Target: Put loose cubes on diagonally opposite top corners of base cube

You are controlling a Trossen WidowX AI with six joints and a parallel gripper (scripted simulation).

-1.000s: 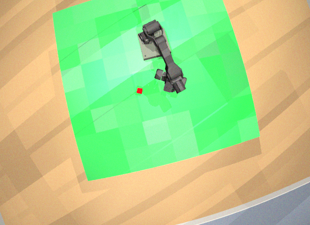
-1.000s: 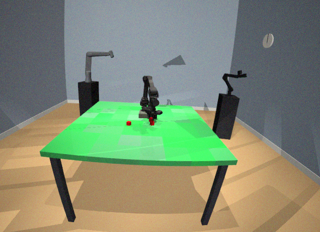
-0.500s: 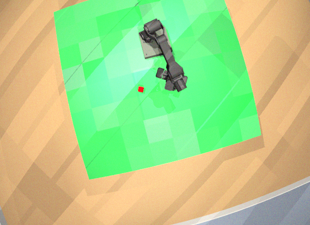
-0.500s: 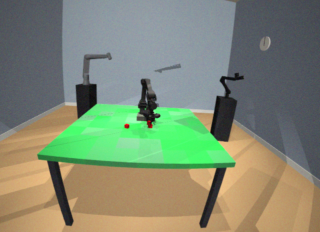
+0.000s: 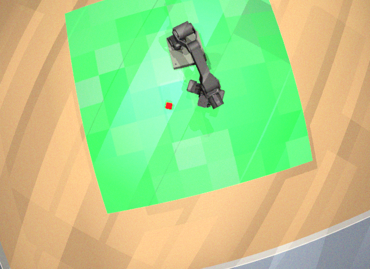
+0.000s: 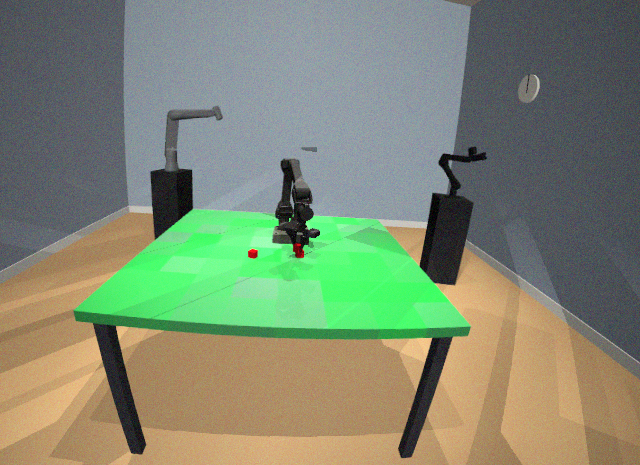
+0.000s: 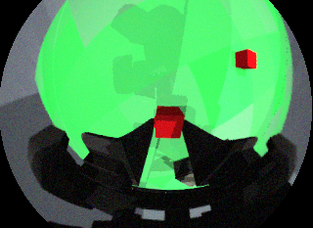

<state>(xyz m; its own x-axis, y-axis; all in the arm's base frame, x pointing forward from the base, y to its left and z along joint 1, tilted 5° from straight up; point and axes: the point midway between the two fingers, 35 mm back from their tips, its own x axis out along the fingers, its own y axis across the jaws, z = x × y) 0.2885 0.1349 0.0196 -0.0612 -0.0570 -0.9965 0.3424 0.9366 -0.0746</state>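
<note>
The red cube is 6 cm ahead of my gripper tip, 19 cm to the right of it and 3 cm below it.
</note>
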